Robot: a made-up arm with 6 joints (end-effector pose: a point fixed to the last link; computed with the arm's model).
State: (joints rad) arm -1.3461 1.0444 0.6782 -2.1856 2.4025 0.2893
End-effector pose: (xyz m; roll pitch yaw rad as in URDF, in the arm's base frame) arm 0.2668 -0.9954 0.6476 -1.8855 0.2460 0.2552
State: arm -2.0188 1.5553 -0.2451 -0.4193 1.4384 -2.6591
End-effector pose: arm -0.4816 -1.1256 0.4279 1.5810 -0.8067 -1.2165
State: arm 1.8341 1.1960 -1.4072 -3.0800 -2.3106 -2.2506
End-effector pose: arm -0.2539 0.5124 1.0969 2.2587 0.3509 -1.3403
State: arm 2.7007 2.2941 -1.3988 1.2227 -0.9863 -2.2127
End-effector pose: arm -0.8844 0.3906 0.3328 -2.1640 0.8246 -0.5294
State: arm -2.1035 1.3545 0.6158 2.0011 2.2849 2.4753
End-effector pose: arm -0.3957 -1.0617 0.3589 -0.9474 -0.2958 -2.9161
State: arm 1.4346 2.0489 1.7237 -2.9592 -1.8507 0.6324
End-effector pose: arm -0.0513 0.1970 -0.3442 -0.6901 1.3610 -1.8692
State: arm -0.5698 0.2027 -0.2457 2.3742 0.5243 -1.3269
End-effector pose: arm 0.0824 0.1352 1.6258 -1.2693 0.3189 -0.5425
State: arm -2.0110 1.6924 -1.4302 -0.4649 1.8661 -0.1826
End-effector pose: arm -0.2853 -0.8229 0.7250 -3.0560 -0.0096 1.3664
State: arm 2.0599 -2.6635 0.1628 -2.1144 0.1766 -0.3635
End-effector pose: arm 0.2929 -0.6300 -0.8325 2.2863 -0.1232 2.2457
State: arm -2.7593 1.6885 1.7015 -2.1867 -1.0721 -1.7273
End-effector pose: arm -0.3680 -0.3492 -0.3518 -2.1792 -0.7630 -2.6838
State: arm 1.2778 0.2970 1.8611 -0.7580 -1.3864 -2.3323
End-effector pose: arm 0.0624 0.7343 0.7356 -0.1930 -0.2120 -1.4953
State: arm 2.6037 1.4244 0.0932 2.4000 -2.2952 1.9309
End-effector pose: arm -0.9750 0.5348 0.4431 1.0355 -0.7912 2.0988
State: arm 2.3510 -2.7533 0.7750 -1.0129 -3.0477 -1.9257
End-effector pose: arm 0.3670 -0.5571 -0.5287 -1.9914 0.1164 0.1734
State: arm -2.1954 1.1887 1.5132 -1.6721 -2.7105 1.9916
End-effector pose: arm -0.3451 -0.7442 0.1926 -0.0636 1.1902 1.2094
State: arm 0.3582 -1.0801 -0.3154 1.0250 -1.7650 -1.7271
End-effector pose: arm -1.1046 -0.4338 0.6452 0.9637 -0.7538 0.9285
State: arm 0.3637 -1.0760 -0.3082 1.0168 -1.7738 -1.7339
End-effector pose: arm -1.1000 -0.4387 0.6532 0.9828 -0.7481 0.9305
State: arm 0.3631 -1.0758 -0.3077 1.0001 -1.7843 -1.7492
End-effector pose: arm -1.0994 -0.4369 0.6519 1.0075 -0.7503 0.9272
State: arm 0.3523 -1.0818 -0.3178 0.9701 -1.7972 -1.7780
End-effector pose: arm -1.1051 -0.4236 0.6361 1.0402 -0.7651 0.9155
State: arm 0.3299 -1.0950 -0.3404 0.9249 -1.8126 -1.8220
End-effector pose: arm -1.1167 -0.3968 0.6034 1.0806 -0.7952 0.8964
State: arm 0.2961 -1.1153 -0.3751 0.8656 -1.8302 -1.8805
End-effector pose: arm -1.1315 -0.3554 0.5544 1.1245 -0.8404 0.8746
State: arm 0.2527 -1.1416 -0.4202 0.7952 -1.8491 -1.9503
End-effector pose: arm -1.1453 -0.3006 0.4923 1.1648 -0.8994 0.8574
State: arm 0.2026 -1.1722 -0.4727 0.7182 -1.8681 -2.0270
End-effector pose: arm -1.1533 -0.2355 0.4218 1.1911 -0.9680 0.8545
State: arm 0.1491 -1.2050 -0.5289 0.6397 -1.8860 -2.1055
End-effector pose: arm -1.1526 -0.1649 0.3485 1.1913 -1.0405 0.8764
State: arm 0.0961 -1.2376 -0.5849 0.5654 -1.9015 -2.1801
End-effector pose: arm -1.1426 -0.0950 0.2784 1.1539 -1.1091 0.9324
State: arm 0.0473 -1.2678 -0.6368 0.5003 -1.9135 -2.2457
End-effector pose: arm -1.1254 -0.0318 0.2161 1.0755 -1.1659 1.0242
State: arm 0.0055 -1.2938 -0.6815 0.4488 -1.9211 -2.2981
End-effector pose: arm -1.1051 0.0207 0.1648 0.9671 -1.2055 1.1392
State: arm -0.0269 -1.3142 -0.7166 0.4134 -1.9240 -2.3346
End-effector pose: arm -1.0860 0.0598 0.1259 0.8564 -1.2279 1.2496
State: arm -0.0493 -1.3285 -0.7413 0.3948 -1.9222 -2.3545
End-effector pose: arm -1.0715 0.0856 0.0994 0.7706 -1.2379 1.3281
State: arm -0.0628 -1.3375 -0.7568 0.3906 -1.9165 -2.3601
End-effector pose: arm -1.0625 0.1001 0.0829 0.7188 -1.2414 1.3671
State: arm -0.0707 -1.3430 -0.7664 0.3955 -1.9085 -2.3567
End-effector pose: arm -1.0575 0.1077 0.0728 0.6912 -1.2424 1.3782
